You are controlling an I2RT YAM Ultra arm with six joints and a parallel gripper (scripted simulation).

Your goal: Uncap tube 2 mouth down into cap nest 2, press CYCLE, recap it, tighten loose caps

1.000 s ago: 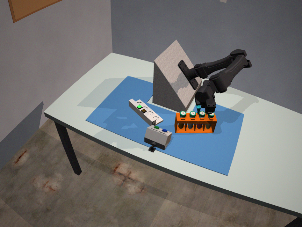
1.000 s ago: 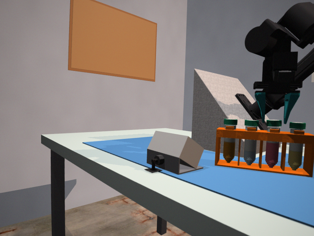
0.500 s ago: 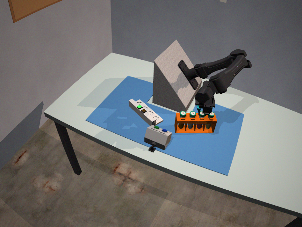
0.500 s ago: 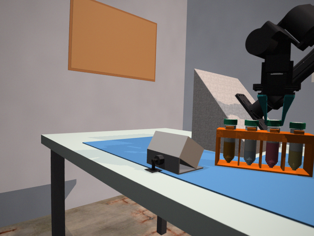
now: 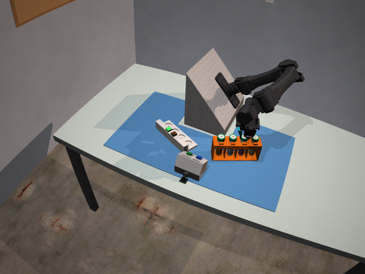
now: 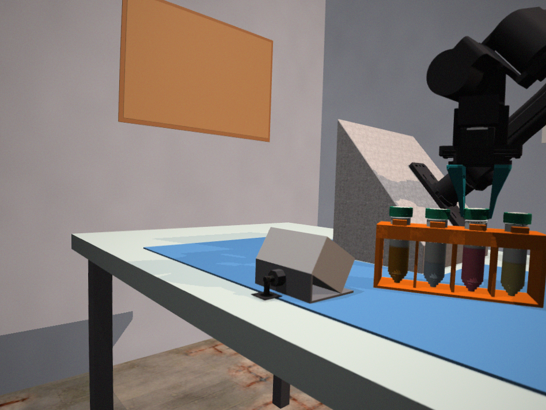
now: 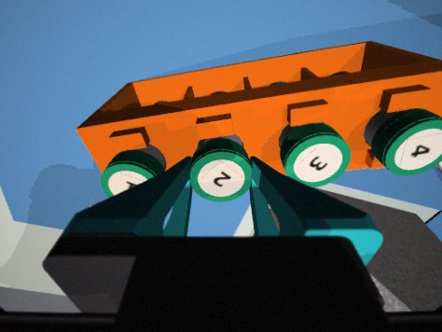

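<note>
My gripper is now right at the cap 2. From my hand the other things lie so: cap 3: 50 mm to the right, 20 mm ahead, 10 mm below; then cap 4: 90 mm to the right, 40 mm ahead, 10 mm below; then cap 1: 50 mm to the left, 20 mm behind, 10 mm below.
</note>
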